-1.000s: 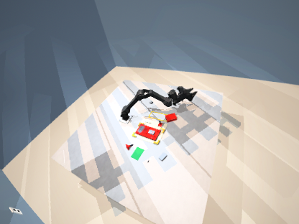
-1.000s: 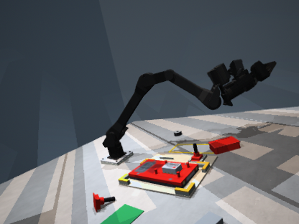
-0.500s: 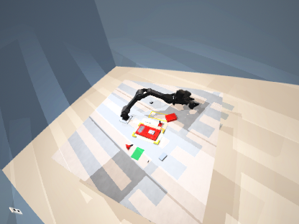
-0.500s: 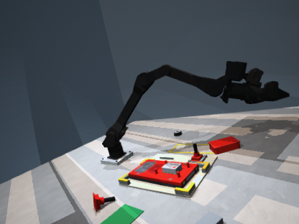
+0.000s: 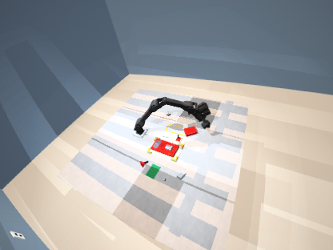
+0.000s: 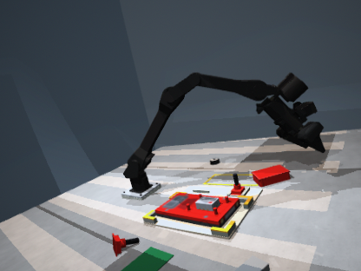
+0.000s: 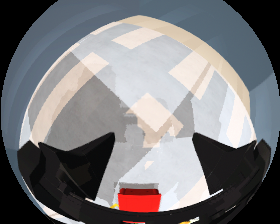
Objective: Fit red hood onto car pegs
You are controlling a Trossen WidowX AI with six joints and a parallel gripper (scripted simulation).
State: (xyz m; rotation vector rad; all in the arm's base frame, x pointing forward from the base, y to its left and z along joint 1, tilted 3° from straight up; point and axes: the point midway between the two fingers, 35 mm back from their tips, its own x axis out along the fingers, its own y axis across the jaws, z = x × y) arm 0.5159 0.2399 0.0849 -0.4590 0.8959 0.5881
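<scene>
The red hood is 12 cm behind my gripper tip, 9 cm to the right of it and 4 cm below it. Also, from my gripper tip: green patch (52 cm to the right, 23 cm behind, 6 cm below).
</scene>
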